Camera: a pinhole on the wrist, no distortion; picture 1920 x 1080 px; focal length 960.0 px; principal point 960.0 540.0 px. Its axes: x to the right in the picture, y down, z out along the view. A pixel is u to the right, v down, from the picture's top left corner.
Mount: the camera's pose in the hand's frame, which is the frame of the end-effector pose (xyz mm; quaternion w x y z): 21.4 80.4 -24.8 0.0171 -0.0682 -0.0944 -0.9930
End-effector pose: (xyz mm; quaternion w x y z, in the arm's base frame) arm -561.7 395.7 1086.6 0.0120 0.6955 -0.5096 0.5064
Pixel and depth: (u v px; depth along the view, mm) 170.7 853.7 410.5
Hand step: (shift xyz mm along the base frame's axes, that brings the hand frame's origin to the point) 206.3 -494.0 109.7
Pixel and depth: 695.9 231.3 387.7
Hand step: 11.2 -421.5 -168.7
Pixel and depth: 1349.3 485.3 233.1
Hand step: 50.7 -149.2 -201.4
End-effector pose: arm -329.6 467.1 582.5 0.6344 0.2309 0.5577 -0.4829
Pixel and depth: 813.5 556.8 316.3
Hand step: 242.9 -212.0 -61.7
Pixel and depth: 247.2 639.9 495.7
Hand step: 276.0 -450.9 -341.8
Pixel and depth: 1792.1 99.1 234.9
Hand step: 313.6 -24.8 145.3
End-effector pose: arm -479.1 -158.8 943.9 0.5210 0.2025 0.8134 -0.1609
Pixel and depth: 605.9 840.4 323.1
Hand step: 180.5 -68.7 -291.1
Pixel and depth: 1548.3 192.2 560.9
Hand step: 699.2 36.2 -2.3
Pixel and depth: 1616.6 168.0 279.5
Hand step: 366.6 62.3 9.4
